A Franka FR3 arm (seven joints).
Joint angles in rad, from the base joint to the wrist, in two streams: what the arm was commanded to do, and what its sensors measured. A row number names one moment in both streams.
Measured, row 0: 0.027, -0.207, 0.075, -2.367, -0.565, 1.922, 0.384
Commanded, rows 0 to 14: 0.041, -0.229, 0.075, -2.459, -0.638, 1.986, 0.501; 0.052, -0.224, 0.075, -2.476, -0.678, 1.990, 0.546; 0.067, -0.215, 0.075, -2.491, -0.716, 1.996, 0.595; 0.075, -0.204, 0.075, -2.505, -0.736, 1.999, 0.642; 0.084, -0.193, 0.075, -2.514, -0.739, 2.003, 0.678; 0.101, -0.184, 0.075, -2.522, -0.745, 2.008, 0.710; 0.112, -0.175, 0.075, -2.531, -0.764, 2.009, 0.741; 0.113, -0.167, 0.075, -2.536, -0.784, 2.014, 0.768; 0.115, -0.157, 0.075, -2.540, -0.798, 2.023, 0.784; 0.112, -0.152, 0.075, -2.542, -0.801, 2.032, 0.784; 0.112, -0.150, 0.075, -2.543, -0.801, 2.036, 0.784; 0.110, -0.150, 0.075, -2.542, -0.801, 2.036, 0.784; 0.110, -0.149, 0.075, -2.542, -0.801, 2.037, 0.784; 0.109, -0.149, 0.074, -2.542, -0.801, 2.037, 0.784; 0.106, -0.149, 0.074, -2.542, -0.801, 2.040, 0.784
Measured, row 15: 0.110, -0.144, 0.077, -2.529, -0.776, 2.015, 0.760
